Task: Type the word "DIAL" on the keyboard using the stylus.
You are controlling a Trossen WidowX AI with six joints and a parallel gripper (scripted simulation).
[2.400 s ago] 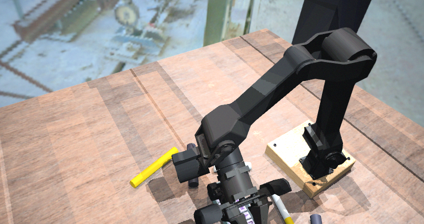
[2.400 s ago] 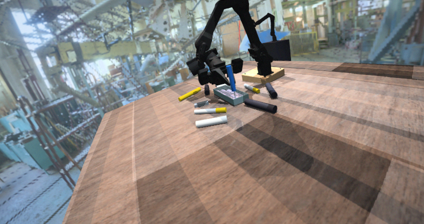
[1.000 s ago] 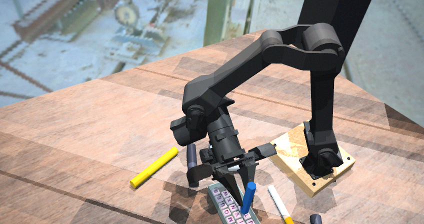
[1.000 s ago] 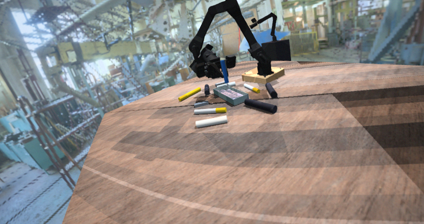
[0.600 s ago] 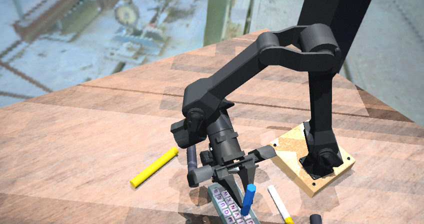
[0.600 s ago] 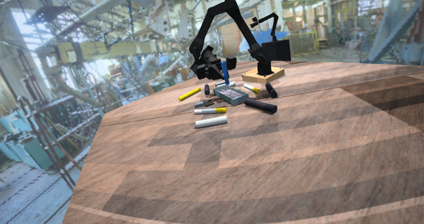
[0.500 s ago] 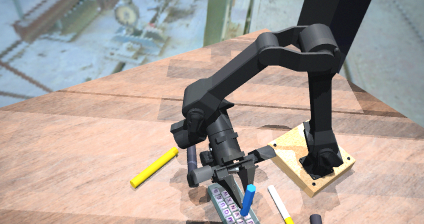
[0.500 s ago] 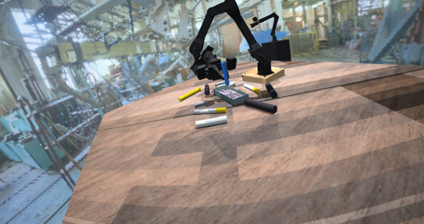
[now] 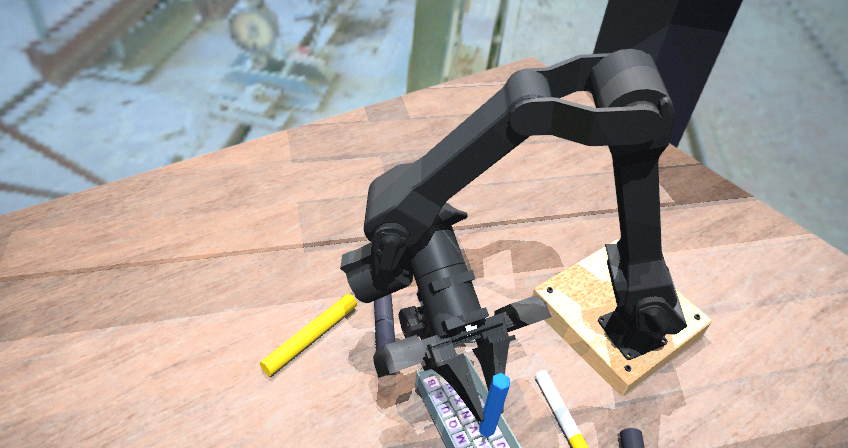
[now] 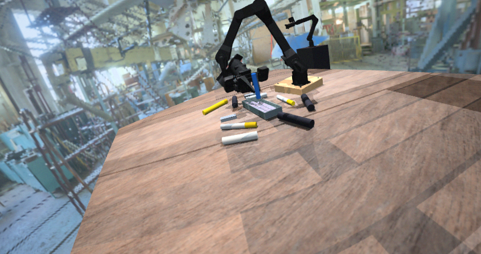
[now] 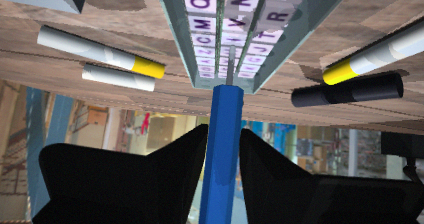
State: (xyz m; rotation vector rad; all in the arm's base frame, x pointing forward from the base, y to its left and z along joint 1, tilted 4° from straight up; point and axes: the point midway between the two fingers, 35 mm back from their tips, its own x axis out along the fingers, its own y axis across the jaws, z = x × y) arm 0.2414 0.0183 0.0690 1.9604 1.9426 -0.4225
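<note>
Right now my gripper tip is 120 mm short of the grey block, 30 mm to the left of it and 70 mm above it. The rest, counted from my gripper tip: blue stylus (10 mm below); yellow marker (130 mm ahead, 210 mm to the right, 60 mm below); white stylus tip (50 mm below).
</note>
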